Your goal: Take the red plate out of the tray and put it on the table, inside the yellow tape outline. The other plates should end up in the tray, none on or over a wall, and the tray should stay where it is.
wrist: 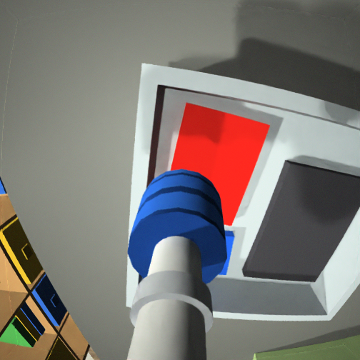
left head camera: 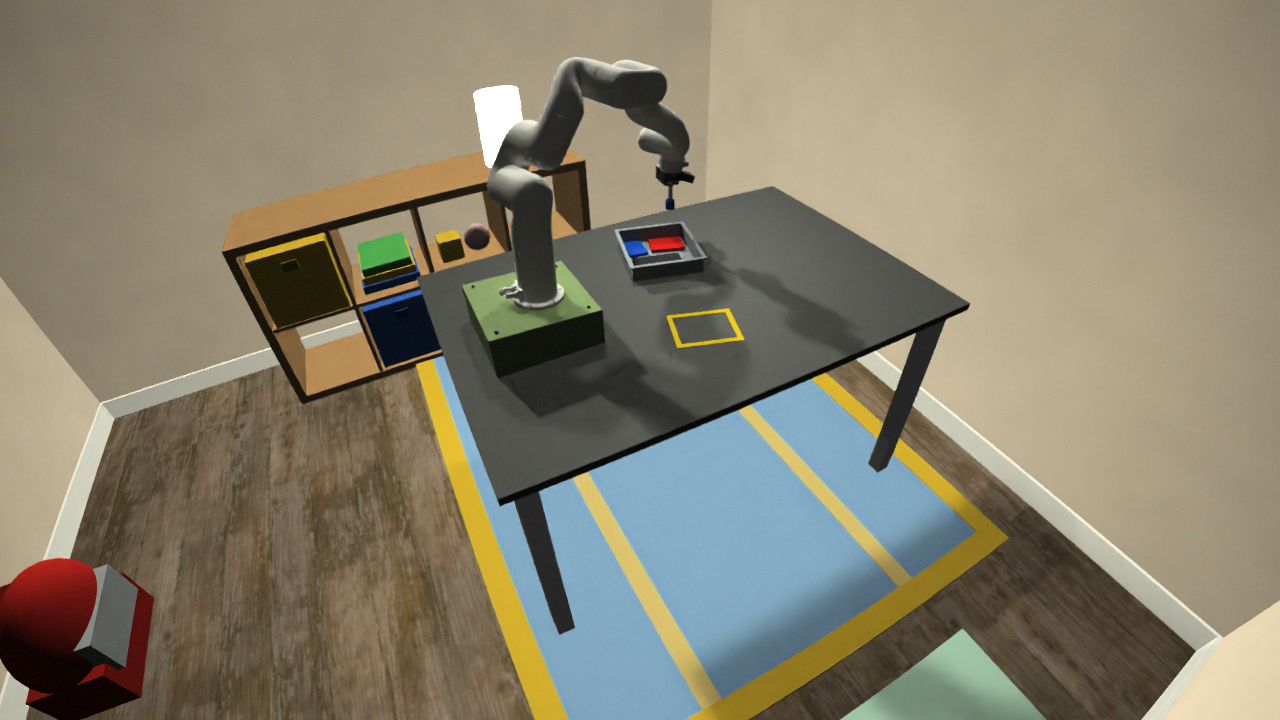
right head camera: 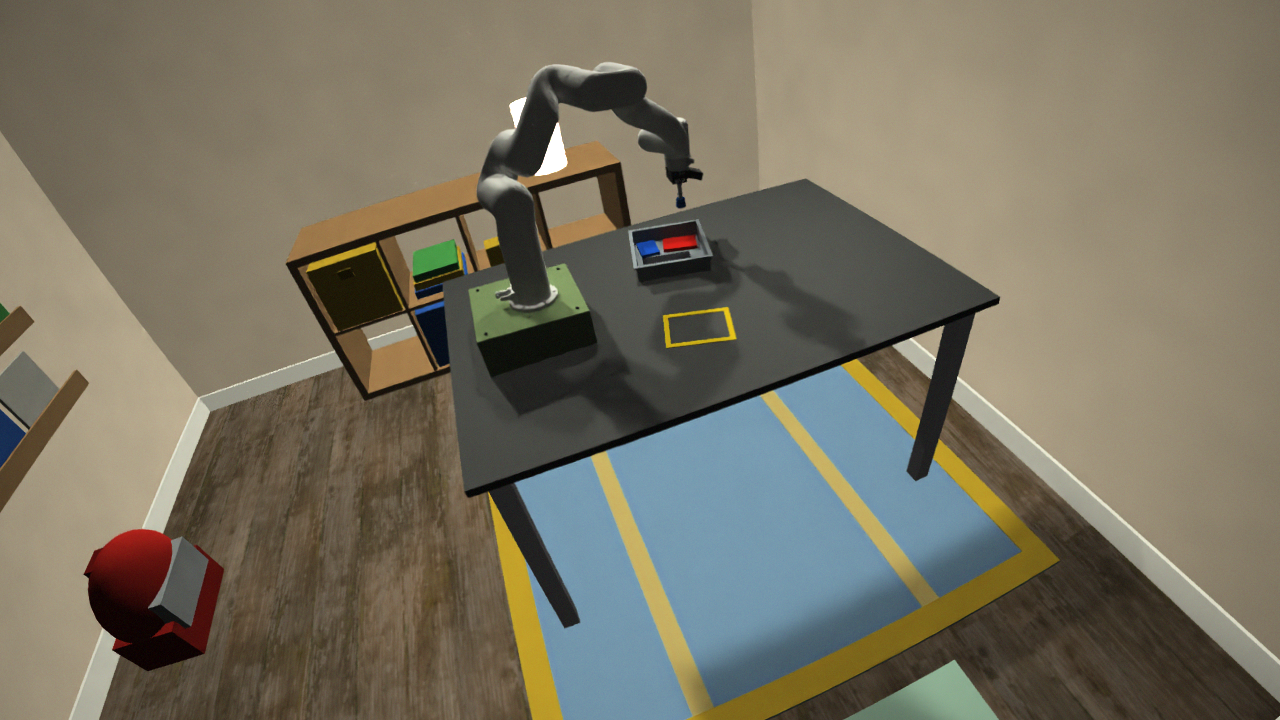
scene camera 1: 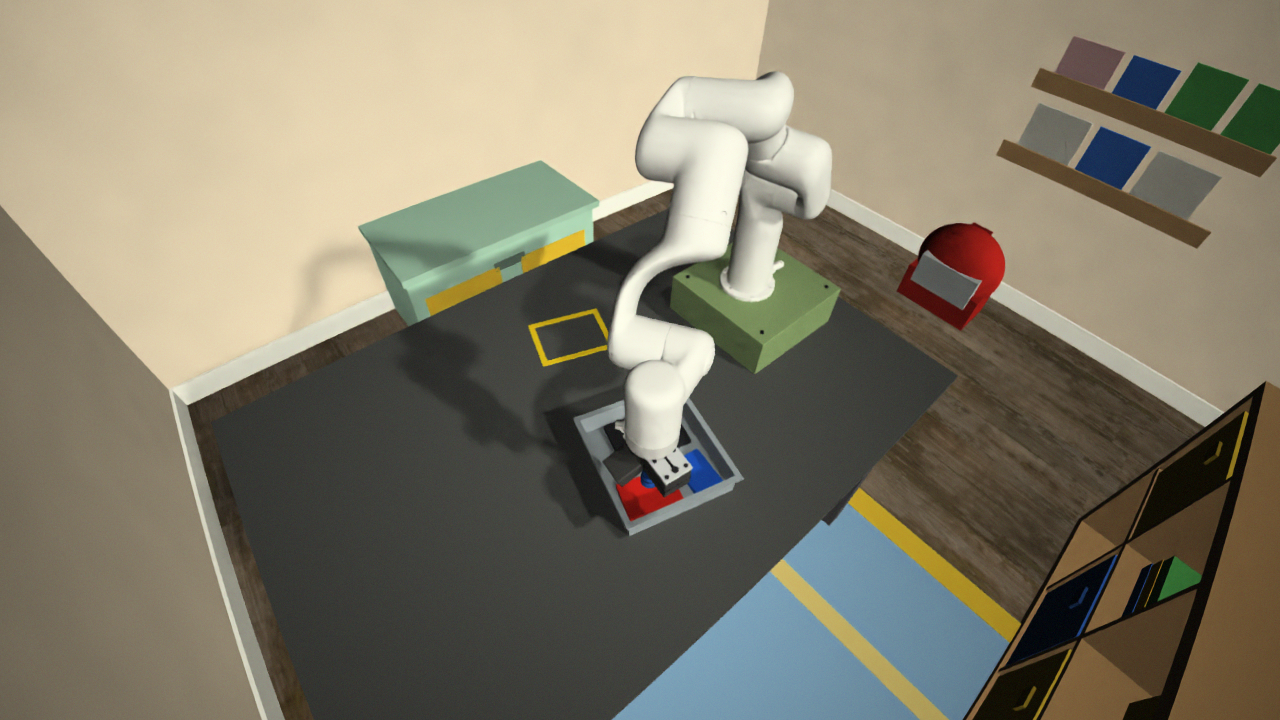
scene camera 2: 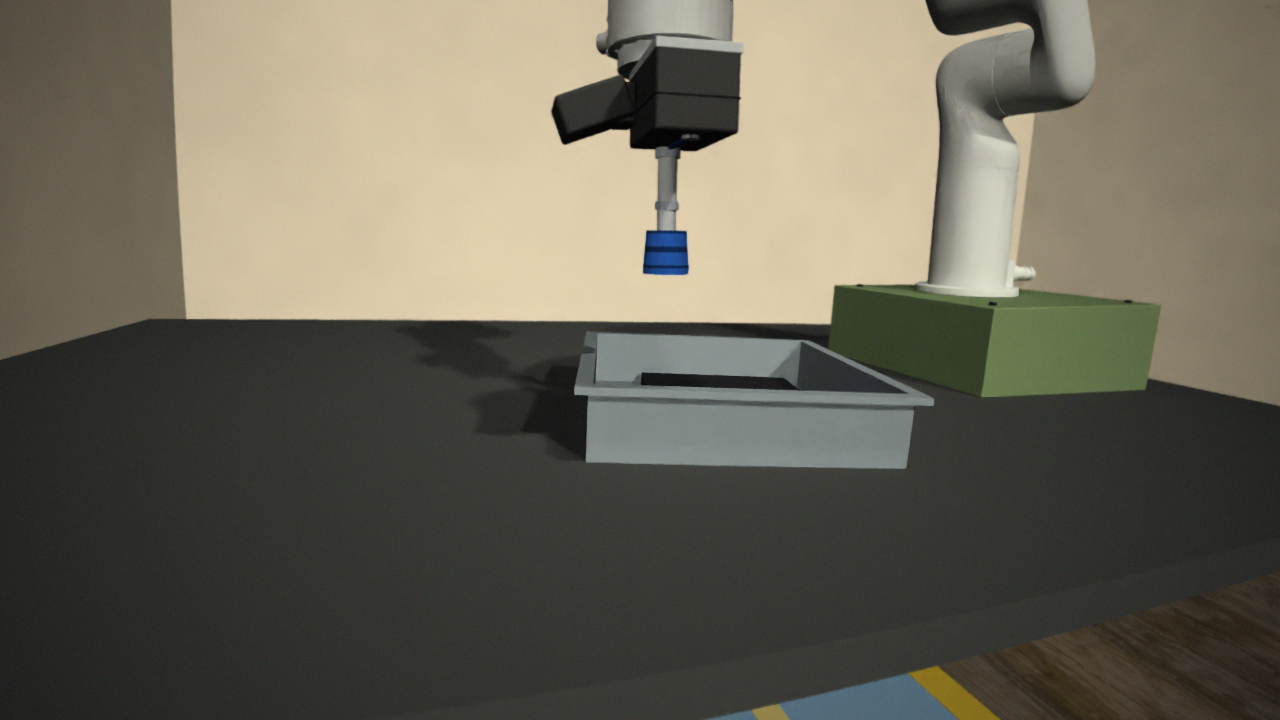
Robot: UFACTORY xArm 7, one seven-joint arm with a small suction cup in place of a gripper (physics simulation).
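Where they show: hand, its tool point: (left head camera: 669, 208) (right head camera: 681, 206) (scene camera 1: 649, 480) (scene camera 2: 665, 273); arm's base, origin of its link: (left head camera: 538, 297) (right head camera: 534, 299) (scene camera 1: 746, 283) (scene camera 2: 964, 292).
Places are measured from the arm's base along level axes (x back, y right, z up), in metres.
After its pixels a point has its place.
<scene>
The red plate (left head camera: 665, 244) {x -0.451, y -0.272, z -0.087 m} (right head camera: 679, 243) {x -0.453, y -0.270, z -0.087 m} (scene camera 1: 646, 501) {x -0.471, y -0.291, z -0.087 m} (wrist: 225, 145) lies flat in the grey tray (left head camera: 666, 272) {x -0.387, y -0.112, z -0.085 m} (right head camera: 673, 269) {x -0.391, y -0.111, z -0.078 m} (scene camera 2: 747, 438) {x -0.428, y -0.338, z -0.082 m} (wrist: 142, 125). A smaller blue plate (left head camera: 635, 248) {x -0.356, y -0.286, z -0.088 m} (right head camera: 647, 248) {x -0.354, y -0.287, z -0.088 m} (scene camera 1: 703, 471) {x -0.348, y -0.298, z -0.088 m} (wrist: 228, 256) lies beside it, and a larger black plate (scene camera 2: 716, 381) {x -0.387, y -0.151, z -0.086 m} (wrist: 305, 225) lies in the tray's other part. My blue suction cup (left head camera: 669, 205) (right head camera: 680, 202) (scene camera 1: 648, 481) (scene camera 2: 665, 259) (wrist: 177, 220) holds nothing and hangs above the tray, over the red plate's side. It hides part of the red and blue plates in the wrist view. The yellow tape outline (left head camera: 707, 343) {x -0.360, y 0.213, z -0.099 m} (right head camera: 700, 342) {x -0.367, y 0.214, z -0.099 m} is on the table, apart from the tray.
The green base block (left head camera: 546, 345) {x 0.017, y 0.129, z -0.052 m} (right head camera: 537, 342) {x 0.011, y 0.128, z -0.044 m} (scene camera 1: 720, 329) {x -0.111, y -0.050, z -0.050 m} (scene camera 2: 1065, 353) {x 0.020, y -0.150, z -0.054 m} carries the arm on the dark table (left head camera: 859, 277) {x -0.915, y 0.101, z -0.100 m}. The tray's raised walls surround the plates. A shelf unit (left head camera: 358, 192) stands behind the table, and a mint cabinet (scene camera 1: 478, 219) stands by the wall.
</scene>
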